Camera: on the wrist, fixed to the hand. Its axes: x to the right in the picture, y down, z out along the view.
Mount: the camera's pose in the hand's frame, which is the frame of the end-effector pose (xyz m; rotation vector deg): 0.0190 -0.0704 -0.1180 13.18 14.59 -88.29
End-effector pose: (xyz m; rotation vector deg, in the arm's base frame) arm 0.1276 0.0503 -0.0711 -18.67 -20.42 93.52
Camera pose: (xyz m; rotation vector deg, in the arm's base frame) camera 0.2386 0.0794 -0.1490 -0.77 -6.95 5.84
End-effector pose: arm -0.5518 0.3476 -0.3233 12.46 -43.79 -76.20
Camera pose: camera -0.5346 0.2794 -0.4428 75.64 -26.05 -146.14
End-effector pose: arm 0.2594 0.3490 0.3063 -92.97 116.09 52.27
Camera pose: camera 0.3336 0.2452 0.3607 -138.05 24.43 -6.89
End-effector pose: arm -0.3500 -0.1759 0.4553 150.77 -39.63 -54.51
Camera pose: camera -0.2357 -0.1164 0.5065 -136.51 -70.49 30.69
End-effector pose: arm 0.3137 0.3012 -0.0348 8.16 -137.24 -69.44
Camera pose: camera 0.3405 0.1656 -0.0231 -124.00 103.77 64.38
